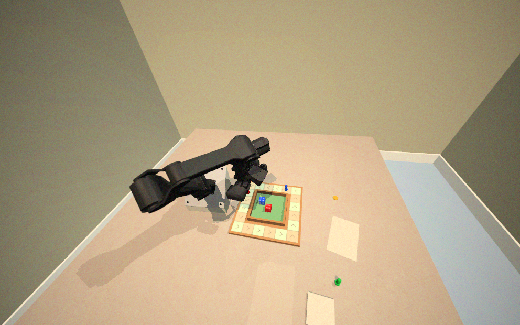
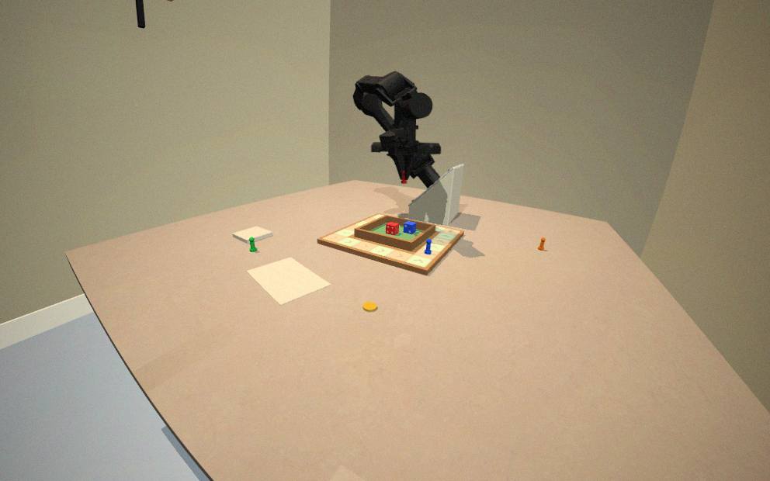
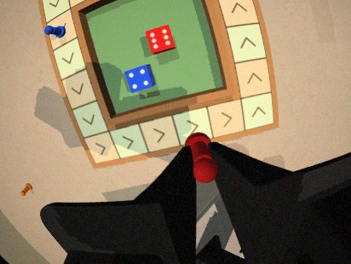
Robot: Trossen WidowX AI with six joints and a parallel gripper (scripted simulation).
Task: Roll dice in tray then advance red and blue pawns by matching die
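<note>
Right now the blue pawn is 150 mm ahead of my gripper tip, 130 mm to the left of it and 120 mm below it. The rest, counted from my gripper tip: green tray: 80 mm ahead, 20 mm to the left, 140 mm below; then orange pawn: 80 mm behind, 380 mm to the left, 130 mm below; then red pawn: 10 mm above.
</note>
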